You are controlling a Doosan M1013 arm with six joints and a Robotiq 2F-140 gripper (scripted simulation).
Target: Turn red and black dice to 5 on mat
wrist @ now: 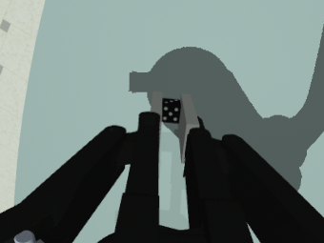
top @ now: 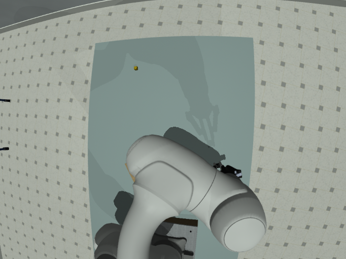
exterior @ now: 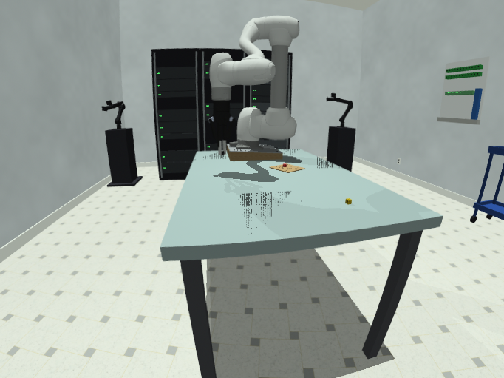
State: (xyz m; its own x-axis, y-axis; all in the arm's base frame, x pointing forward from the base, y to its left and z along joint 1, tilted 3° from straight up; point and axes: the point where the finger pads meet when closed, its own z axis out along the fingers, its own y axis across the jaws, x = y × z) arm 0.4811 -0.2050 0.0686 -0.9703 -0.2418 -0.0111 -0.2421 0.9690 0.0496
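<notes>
The tan mat is 80 mm behind my hand, 350 mm to the left of it and 130 mm below it. Round my hand: black die 30 mm below; yellow die 440 mm ahead, 400 mm to the left, 130 mm below; red die 100 mm behind, 340 mm to the left, 120 mm below.
</notes>
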